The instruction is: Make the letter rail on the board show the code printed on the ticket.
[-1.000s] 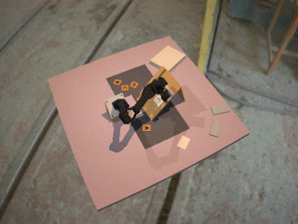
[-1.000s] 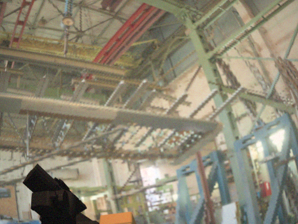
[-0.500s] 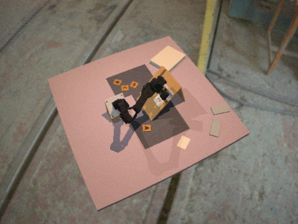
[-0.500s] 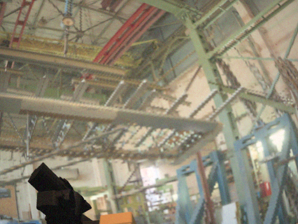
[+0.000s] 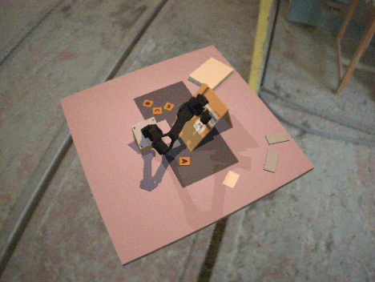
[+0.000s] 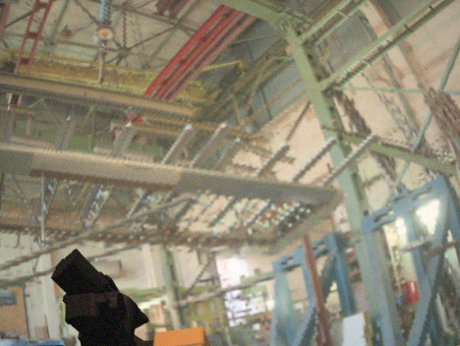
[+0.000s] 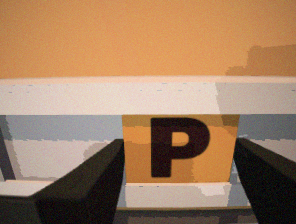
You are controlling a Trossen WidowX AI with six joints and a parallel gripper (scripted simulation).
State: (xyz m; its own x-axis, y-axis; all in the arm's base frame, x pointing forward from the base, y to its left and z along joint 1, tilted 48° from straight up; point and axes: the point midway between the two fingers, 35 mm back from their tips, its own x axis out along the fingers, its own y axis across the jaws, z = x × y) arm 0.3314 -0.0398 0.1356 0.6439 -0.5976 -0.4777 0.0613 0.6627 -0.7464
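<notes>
The white ticket lies 70 mm below my gripper tip, 60 mm behind it and 20 mm to the right of it. From my gripper tip the other things lie so: orange tile right at my gripper tip; then cream slab 380 mm to the left, 340 mm ahead, 160 mm below.
</notes>
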